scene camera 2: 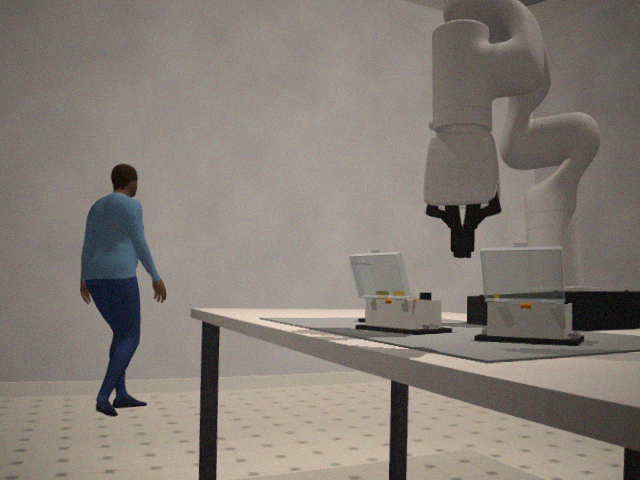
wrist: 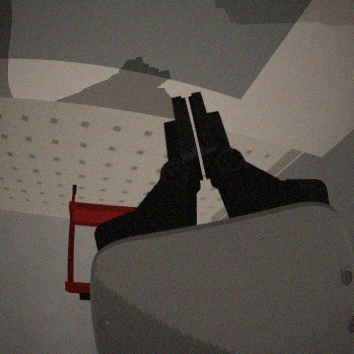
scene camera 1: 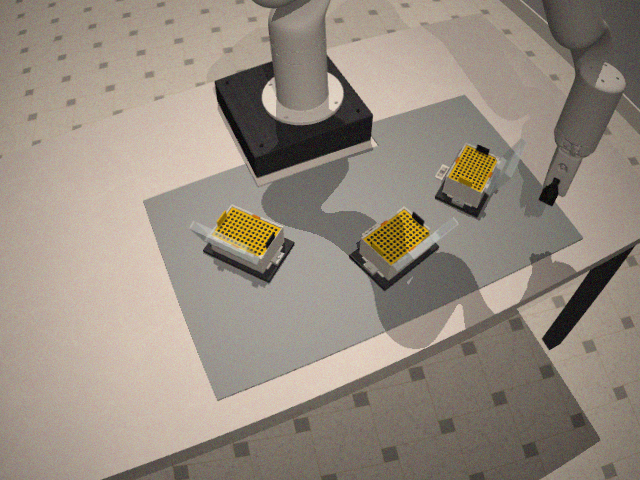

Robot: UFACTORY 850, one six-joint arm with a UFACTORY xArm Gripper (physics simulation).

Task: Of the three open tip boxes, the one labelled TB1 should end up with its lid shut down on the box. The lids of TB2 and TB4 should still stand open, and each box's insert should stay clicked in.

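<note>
The right-hand box, TB1 [scene camera 1: 473, 167] [scene camera 2: 528, 321], has its clear lid [scene camera 1: 512, 157] [scene camera 2: 522, 271] standing open; its yellow insert sits level. The middle box, TB4 [scene camera 1: 395, 235] [scene camera 2: 403, 312], and the left box, TB2 [scene camera 1: 248, 232], also have open lids and level inserts. TB2 is mostly hidden behind TB4 in scene camera 2. Label text is too small to read. My gripper [scene camera 1: 549, 200] [scene camera 2: 462, 254] [wrist: 189, 111] is shut and empty, in the air beyond TB1's lid side in scene camera 1. Its tips show left of TB1's lid in scene camera 2. No box shows in the wrist view.
The grey mat [scene camera 1: 196, 330] [scene camera 2: 487, 353] [wrist: 100, 30] lies on the table [scene camera 1: 93, 310]. The black robot base [scene camera 1: 310, 155] [scene camera 2: 610, 310] stands behind the boxes. A person [scene camera 2: 113, 242] stands on the floor beyond the table. A red frame [wrist: 71, 255] shows in the wrist view.
</note>
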